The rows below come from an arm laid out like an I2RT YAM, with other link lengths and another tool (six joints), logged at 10 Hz.
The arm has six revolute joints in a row. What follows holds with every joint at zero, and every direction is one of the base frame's.
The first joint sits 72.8 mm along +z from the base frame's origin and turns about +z.
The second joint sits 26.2 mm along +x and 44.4 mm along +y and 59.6 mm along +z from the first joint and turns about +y.
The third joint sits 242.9 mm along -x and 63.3 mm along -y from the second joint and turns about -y.
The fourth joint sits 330.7 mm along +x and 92.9 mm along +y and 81 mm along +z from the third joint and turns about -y.
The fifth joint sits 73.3 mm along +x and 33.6 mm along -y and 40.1 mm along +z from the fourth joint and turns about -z.
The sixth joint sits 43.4 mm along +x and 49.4 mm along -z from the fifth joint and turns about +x.
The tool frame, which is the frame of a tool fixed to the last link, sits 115 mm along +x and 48 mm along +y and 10 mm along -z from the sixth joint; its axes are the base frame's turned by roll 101.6, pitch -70 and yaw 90 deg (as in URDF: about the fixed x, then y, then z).
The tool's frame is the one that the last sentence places.
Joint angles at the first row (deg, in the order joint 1, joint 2, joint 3, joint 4, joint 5, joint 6):
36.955 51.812 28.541 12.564 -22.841 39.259
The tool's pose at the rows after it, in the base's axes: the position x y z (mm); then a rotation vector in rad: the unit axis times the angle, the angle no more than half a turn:
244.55 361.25 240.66 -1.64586 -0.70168 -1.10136
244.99 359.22 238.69 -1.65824 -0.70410 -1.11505
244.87 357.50 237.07 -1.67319 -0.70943 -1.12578
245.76 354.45 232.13 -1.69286 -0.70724 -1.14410
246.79 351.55 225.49 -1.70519 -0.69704 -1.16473
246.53 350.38 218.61 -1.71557 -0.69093 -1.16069
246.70 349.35 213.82 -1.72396 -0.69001 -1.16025
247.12 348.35 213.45 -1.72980 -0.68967 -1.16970
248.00 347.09 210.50 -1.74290 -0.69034 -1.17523
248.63 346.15 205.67 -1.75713 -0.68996 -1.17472
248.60 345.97 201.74 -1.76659 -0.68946 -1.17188
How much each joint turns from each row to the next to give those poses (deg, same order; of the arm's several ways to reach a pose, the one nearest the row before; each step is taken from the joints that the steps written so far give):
0.014 -0.212 -0.324 0.021 0.252 -0.420
-0.035 -0.703 -0.423 -0.561 0.822 -0.661
0.045 -0.743 -0.235 -0.999 0.829 -0.783
-0.011 -0.912 -0.922 -0.391 1.340 -0.665
0.032 -0.726 -1.476 0.846 1.363 -0.154
-0.001 -0.090 -0.933 0.377 0.303 0.137
-0.064 -0.032 -0.579 0.182 0.216 -0.142
0.033 -0.382 -0.182 -0.215 0.574 -0.272
-0.033 -0.180 -0.240 -0.376 0.593 -0.412
-0.018 0.062 -0.353 -0.194 0.452 -0.269
0.085 0.147 -0.282 -0.025 0.309 -0.096

